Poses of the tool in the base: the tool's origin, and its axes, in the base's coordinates. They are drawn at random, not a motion.
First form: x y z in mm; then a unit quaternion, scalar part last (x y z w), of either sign.
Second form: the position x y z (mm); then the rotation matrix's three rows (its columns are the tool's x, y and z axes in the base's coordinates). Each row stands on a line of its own. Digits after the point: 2 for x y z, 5 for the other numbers.
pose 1, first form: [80.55 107.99 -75.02 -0.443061 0.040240 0.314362 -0.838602]
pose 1, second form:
80.55 107.99 -75.02
0.79911 0.49159 -0.34605
-0.56291 0.40975 -0.71780
-0.21107 0.76840 0.60416

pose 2, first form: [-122.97 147.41 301.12 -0.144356 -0.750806 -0.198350 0.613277]
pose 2, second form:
-122.97 147.41 301.12
-0.20611 0.46005 -0.86364
-0.02652 0.87964 0.47491
0.97817 0.12078 -0.16910

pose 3, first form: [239.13 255.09 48.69 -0.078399 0.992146 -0.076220 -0.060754]
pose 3, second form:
239.13 255.09 48.69
-0.98033 -0.16483 -0.10860
-0.14631 0.97609 -0.16077
0.13250 -0.14172 -0.98100

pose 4, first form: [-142.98 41.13 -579.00 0.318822 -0.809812 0.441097 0.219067]
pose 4, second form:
-142.98 41.13 -579.00
-0.70072 -0.70963 -0.07354
-0.32311 0.40757 -0.85410
0.63607 -0.57472 -0.51489

